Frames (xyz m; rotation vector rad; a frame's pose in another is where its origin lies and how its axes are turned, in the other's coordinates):
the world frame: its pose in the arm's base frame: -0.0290 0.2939 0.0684 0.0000 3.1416 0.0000
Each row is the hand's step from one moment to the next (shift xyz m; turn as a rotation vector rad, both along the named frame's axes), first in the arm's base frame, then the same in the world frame.
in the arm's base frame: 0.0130 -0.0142 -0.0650 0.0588 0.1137 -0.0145
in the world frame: -0.0130 -0.0142 0.0650 -0.0588 0.1137 0.0145
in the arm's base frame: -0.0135 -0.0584 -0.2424 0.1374 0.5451 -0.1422
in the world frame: 0.0135 -0.0584 0.2424 -0.1374 0.5451 0.1422
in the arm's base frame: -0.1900 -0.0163 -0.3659 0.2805 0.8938 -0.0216
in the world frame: 0.1900 -0.0163 0.3659 -0.2805 0.8938 0.0216
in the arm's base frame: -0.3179 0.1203 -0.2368 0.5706 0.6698 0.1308
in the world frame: 0.3179 0.1203 0.2368 -0.5706 0.6698 -0.1308
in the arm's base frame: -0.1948 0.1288 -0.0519 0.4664 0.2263 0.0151
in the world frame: 0.1948 0.1288 0.0519 -0.4664 0.2263 -0.0151
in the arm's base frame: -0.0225 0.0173 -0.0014 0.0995 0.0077 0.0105
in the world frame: 0.0225 0.0173 0.0014 -0.0995 0.0077 -0.0105
